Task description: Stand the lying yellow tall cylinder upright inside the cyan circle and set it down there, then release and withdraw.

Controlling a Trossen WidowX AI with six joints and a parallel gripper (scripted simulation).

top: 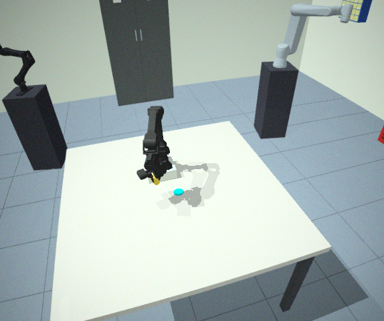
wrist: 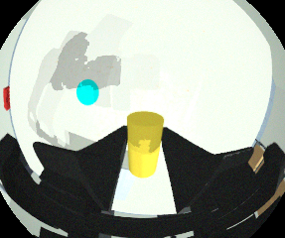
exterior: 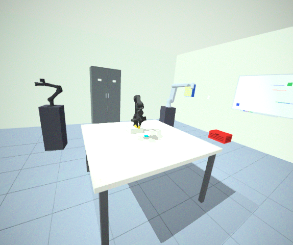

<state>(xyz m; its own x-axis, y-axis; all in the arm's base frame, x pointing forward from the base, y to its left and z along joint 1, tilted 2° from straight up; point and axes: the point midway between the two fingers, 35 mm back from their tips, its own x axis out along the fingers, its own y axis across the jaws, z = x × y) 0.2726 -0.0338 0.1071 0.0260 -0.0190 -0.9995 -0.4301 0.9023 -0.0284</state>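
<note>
Now: the cyan circle 4 cm behind my gripper tip, 12 cm to the left of it and 13 cm below it. From my gripper tip the other things lie so: yellow cylinder (2 cm behind, 1 cm to the right).
</note>
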